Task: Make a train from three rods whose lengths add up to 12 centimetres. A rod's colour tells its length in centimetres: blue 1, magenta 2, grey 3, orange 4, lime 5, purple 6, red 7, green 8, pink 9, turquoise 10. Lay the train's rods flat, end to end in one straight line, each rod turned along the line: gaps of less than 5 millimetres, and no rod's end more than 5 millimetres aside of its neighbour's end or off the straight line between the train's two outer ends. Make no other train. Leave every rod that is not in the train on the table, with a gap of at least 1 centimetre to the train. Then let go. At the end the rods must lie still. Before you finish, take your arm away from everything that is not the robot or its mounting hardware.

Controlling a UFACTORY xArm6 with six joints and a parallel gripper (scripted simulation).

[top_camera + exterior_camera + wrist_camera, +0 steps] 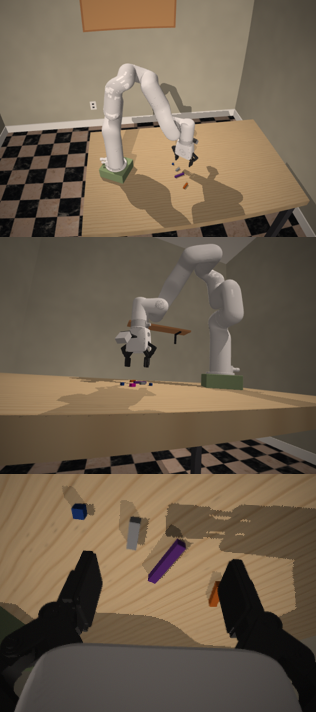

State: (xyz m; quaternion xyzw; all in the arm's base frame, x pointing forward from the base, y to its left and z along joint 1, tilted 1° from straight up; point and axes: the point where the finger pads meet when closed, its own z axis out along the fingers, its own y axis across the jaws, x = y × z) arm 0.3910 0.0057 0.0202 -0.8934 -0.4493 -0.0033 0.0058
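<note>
My hand is 20 mm short of the magenta rod, 120 mm to the right of it and 70 mm above it. Round my hand: grey rod: 30 mm behind, 70 mm below; then orange rod: 120 mm to the right, 70 mm below; then purple rod: 20 mm behind, 40 mm to the right, 70 mm below.
</note>
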